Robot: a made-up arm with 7 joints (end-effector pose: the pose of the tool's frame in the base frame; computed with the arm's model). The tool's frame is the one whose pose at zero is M.
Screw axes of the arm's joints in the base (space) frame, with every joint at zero. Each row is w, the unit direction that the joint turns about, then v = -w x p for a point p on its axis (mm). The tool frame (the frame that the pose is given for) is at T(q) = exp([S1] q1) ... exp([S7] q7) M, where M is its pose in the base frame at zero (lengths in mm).
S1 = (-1, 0, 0, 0, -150, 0)
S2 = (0, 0, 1, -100, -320, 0)
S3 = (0, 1, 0, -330, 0, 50)
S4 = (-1, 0, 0, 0, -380, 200)
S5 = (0, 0, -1, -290, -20, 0)
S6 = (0, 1, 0, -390, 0, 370)
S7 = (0, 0, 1, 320, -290, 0)
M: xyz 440 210 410 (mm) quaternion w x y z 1 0 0 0
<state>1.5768 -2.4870 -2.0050 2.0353 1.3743 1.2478 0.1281</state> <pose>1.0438 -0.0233 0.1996 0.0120 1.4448 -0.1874</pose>
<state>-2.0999 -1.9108 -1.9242 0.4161 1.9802 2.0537 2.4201</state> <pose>0.4643 -0.2283 0.5135 0.2899 -1.3270 -0.7179</pose>
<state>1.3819 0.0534 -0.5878 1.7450 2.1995 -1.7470 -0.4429</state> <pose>-0.3929 0.1423 -0.0258 -0.0140 1.3976 -0.6276</pose>
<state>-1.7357 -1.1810 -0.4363 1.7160 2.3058 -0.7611 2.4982</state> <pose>0.3812 -0.4908 0.5359 -0.5414 1.8225 0.2257</pose>
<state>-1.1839 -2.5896 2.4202 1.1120 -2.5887 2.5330 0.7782</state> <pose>0.5815 -0.6317 0.0512 -0.0248 -0.7960 2.1687</pose>
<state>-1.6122 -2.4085 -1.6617 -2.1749 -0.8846 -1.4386 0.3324</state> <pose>0.7499 -0.3563 0.4233 -0.3878 -2.5245 -0.7873</pose>
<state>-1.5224 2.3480 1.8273 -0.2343 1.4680 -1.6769 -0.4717</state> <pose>0.4743 -0.3566 -0.1093 0.2592 -2.1769 -0.0017</pose>
